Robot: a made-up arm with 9 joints. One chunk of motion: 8 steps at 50 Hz.
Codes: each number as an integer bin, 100 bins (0 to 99) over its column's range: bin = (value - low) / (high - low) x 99, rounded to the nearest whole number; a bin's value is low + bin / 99 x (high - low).
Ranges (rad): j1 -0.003..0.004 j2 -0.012..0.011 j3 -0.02..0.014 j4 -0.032..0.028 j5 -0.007..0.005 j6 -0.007..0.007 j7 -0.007..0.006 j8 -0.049..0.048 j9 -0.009..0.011
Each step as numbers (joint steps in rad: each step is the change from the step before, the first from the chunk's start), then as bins.
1 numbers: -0.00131 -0.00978 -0.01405 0.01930 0.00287 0.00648 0.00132 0.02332 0.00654
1 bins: 24 10 17 85 81 95 63 74 77
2 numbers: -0.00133 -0.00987 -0.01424 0.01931 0.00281 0.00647 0.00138 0.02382 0.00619
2 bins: 24 9 17 85 81 95 64 74 75
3 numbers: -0.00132 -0.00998 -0.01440 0.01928 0.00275 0.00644 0.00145 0.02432 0.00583
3 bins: 24 9 16 85 80 95 64 75 73
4 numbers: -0.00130 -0.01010 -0.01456 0.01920 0.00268 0.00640 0.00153 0.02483 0.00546
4 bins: 24 8 16 84 80 95 65 75 72
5 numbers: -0.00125 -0.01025 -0.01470 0.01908 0.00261 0.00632 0.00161 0.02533 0.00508
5 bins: 25 8 15 84 79 94 66 76 70
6 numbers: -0.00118 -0.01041 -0.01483 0.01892 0.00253 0.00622 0.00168 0.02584 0.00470
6 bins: 26 7 15 84 79 93 66 76 68
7 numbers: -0.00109 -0.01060 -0.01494 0.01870 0.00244 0.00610 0.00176 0.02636 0.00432
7 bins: 27 6 15 84 78 93 67 77 66
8 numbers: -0.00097 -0.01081 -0.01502 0.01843 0.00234 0.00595 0.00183 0.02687 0.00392
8 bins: 29 5 15 83 77 92 67 77 64
